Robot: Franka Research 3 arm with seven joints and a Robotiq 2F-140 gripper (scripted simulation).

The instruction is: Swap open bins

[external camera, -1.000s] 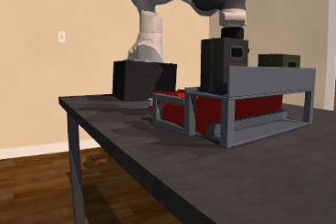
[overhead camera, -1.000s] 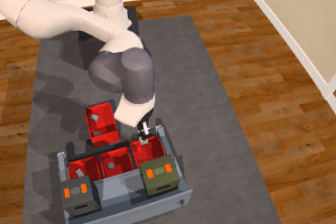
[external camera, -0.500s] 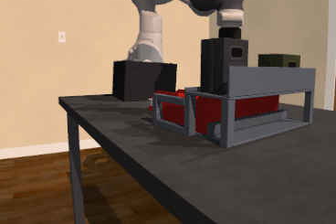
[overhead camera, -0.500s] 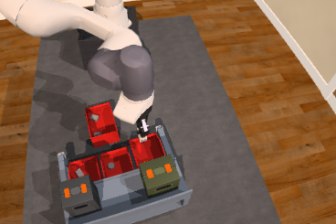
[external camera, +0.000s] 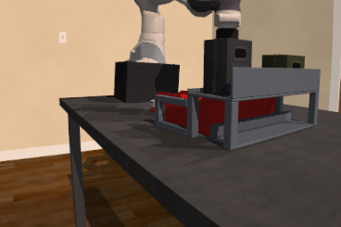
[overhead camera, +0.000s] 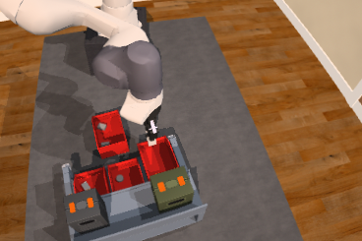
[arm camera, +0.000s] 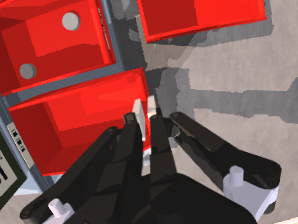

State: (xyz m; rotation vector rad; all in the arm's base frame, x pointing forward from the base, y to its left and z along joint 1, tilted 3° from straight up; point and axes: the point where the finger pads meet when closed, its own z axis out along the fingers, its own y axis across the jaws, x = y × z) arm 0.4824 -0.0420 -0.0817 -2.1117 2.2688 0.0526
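Right now the shelf lip is 12 cm to the right of my hand, 8 cm below it and 1 cm ahead of it. From my hand the other things lie so: grey box: 25 cm to the right, 19 cm ahead, 8 cm above; then olive box: 22 cm ahead, 6 cm above, 2 cm to the right.
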